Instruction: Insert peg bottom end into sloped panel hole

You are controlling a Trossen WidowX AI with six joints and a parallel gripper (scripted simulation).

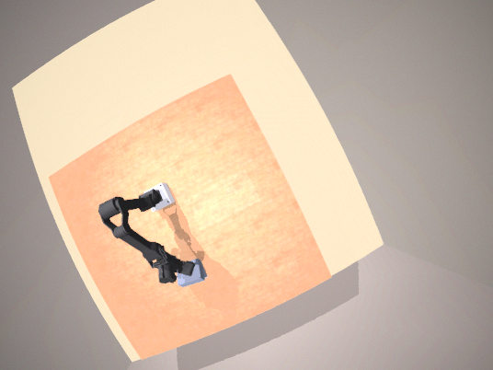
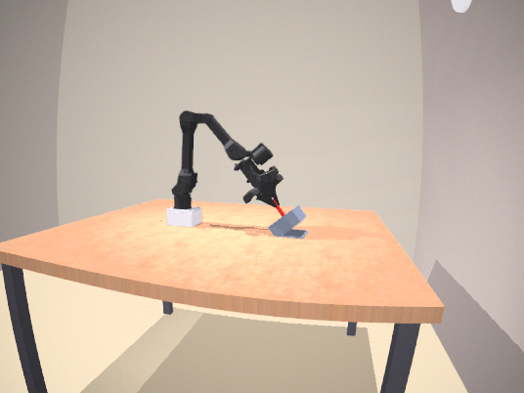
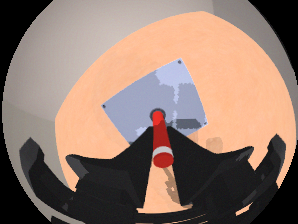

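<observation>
Now: gripper tip 50 mm above the sloped panel and 40 mm short of it. The rest, counted from my gripper tip: red peg 10 mm behind, 10 mm above.
</observation>
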